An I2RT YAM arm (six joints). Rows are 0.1 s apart.
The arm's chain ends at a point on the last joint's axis. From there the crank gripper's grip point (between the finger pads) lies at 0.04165 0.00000 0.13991 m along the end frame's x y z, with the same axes.
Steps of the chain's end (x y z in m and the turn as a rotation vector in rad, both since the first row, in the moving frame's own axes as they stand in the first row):
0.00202, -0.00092, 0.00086, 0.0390, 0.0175, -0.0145
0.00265, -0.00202, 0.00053, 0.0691, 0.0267, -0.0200
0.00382, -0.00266, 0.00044, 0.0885, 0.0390, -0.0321
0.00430, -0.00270, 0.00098, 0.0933, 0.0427, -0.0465
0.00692, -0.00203, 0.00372, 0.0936, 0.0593, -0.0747
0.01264, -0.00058, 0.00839, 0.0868, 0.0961, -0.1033
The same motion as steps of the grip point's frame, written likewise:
0.00442, -0.00698, -0.00001, 0.0390, 0.0175, -0.0145
0.00626, -0.01251, -0.00099, 0.0691, 0.0267, -0.0200
0.00902, -0.01637, -0.00189, 0.0885, 0.0390, -0.0321
0.00988, -0.01771, -0.00162, 0.0933, 0.0427, -0.0465
0.01451, -0.01838, 0.00025, 0.0936, 0.0593, -0.0747
0.02498, -0.01747, 0.00305, 0.0868, 0.0961, -0.1033

